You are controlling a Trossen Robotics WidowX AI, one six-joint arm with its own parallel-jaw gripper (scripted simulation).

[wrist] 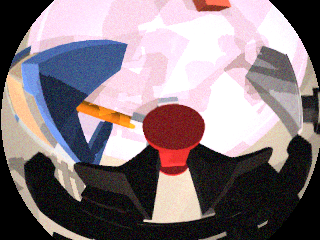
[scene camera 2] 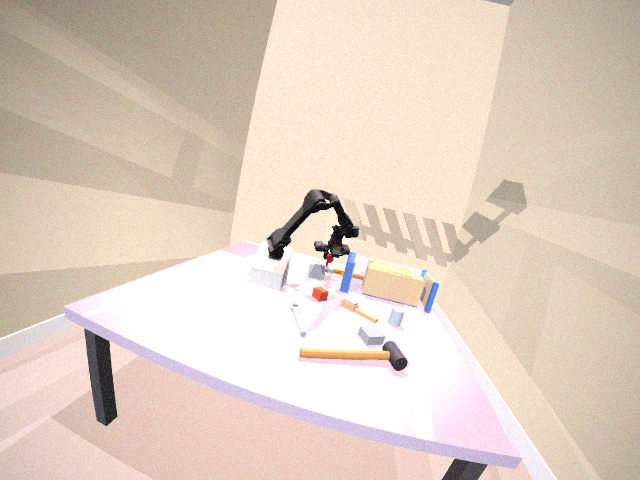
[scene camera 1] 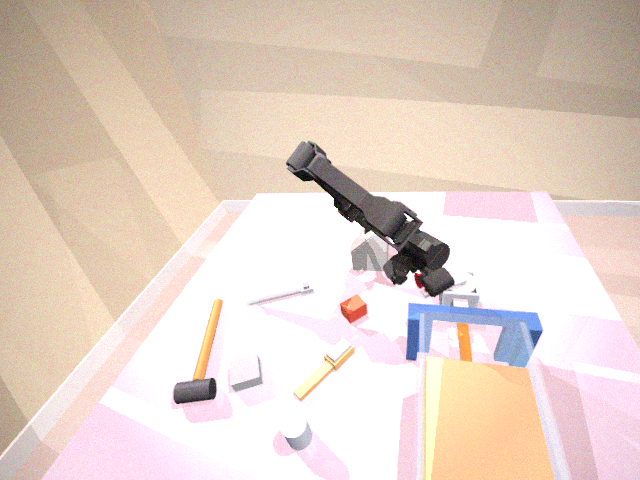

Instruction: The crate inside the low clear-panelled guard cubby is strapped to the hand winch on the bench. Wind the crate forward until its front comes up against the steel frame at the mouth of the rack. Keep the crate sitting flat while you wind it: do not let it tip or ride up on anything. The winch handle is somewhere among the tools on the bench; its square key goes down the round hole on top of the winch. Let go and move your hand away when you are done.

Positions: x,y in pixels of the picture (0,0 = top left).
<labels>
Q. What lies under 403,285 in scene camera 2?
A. A clear-panelled cubby.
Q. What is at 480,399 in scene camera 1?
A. A clear-panelled cubby.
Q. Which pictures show the hammer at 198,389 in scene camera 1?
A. Scene camera 2 and scene camera 1 only.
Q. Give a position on a red knob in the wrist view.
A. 174,129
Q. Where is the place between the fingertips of my gripper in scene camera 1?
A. At 433,280
</labels>
